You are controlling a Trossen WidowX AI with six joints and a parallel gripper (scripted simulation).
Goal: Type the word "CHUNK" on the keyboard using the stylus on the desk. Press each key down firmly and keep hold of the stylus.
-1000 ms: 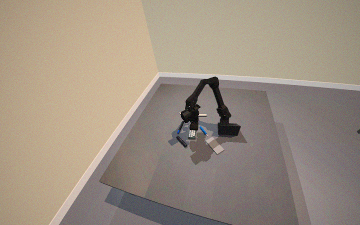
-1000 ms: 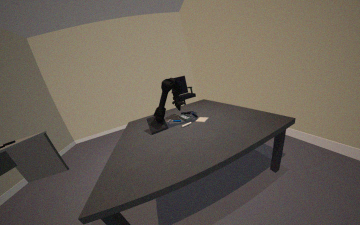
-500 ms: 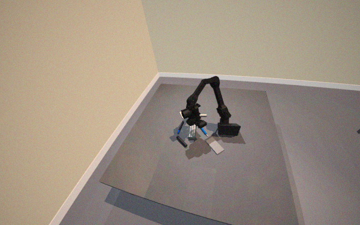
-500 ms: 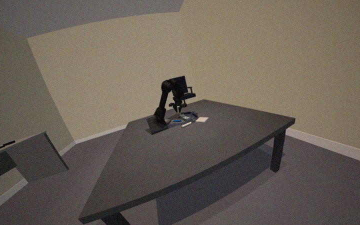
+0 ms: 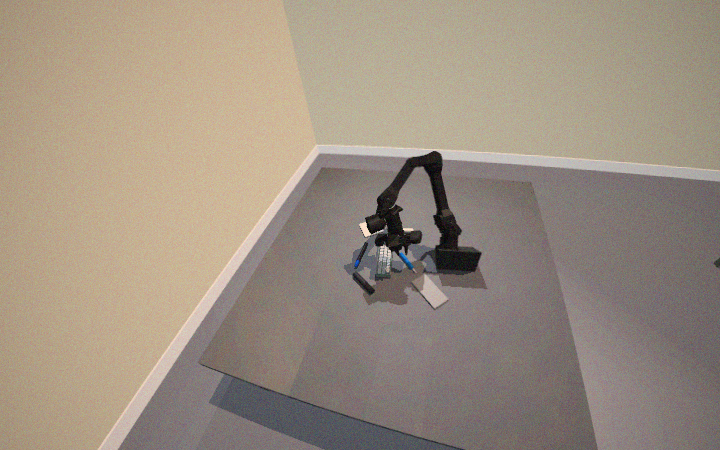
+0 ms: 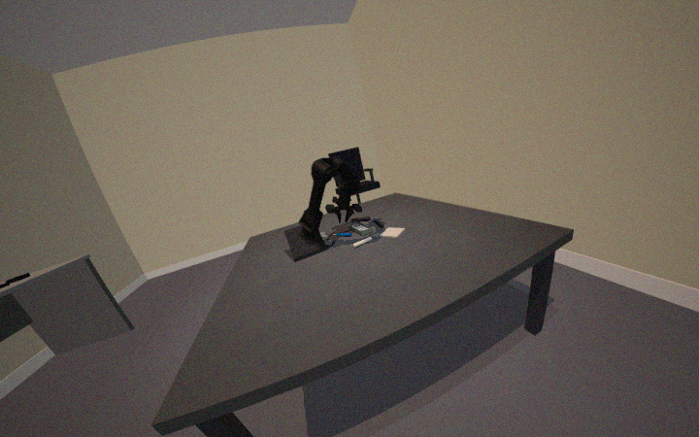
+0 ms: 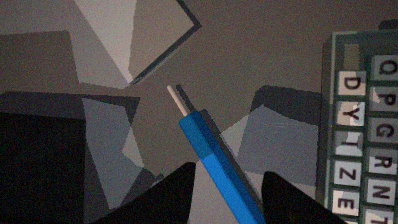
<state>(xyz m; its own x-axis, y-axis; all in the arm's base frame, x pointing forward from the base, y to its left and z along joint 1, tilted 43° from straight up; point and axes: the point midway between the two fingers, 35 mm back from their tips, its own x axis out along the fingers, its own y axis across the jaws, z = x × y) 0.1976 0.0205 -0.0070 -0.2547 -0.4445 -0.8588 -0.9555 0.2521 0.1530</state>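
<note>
My gripper tip is 40 mm past the blue stylus, 10 mm to the right of it and 60 mm above it. Round my gripper tip: grey flat card (110 mm behind, 120 mm to the left, 60 mm below); then black cylinder (160 mm ahead, 110 mm to the left, 60 mm below); then blue pen (200 mm ahead, 10 mm to the right, 60 mm below).
</note>
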